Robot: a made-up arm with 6 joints.
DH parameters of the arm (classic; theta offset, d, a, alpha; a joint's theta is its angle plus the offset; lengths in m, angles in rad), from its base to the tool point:
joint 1: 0 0.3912 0 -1.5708
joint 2: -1.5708 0 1.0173 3.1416
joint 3: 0 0 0 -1.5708
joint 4: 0 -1.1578 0 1.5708
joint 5: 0 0.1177 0 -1.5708
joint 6: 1.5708 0 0 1.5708
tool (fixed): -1.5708 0 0 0
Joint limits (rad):
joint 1: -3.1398..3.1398
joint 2: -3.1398..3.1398
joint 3: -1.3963..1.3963
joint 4: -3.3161..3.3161
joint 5: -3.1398..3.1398
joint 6: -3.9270..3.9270
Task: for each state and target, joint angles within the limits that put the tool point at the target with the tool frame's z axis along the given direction. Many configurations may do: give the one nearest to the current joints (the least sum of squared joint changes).
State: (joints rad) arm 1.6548 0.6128 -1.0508 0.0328 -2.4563 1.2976
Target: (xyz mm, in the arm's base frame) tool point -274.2 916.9 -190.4 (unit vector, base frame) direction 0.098 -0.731 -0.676
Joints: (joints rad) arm 1.9710 0.9734 -0.5486 0.4745 -2.3002 0.5381
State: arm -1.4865 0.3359 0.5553 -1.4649 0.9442 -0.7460
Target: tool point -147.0 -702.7 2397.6 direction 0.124 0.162 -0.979
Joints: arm -1.7907 0.1137 1.2414 -1.6545 1.6374 -0.2618
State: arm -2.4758 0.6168 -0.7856 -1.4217 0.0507 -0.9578
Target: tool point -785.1 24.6 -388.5 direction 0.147 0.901 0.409
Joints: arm -3.1081 1.1970 -0.4232 -1.1239 0.5054 -0.5999
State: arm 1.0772 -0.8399 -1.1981 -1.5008 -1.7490 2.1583
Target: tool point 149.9 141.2 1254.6 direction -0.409 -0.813 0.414
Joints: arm 0.8146 -1.0747 -0.6420 -1.4673 -2.0681 2.3511
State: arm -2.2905 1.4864 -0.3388 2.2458 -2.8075 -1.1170
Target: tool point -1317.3 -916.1 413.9 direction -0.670 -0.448 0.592
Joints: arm -2.5723 0.7492 -0.0078 2.1202 -2.7975 -1.0110
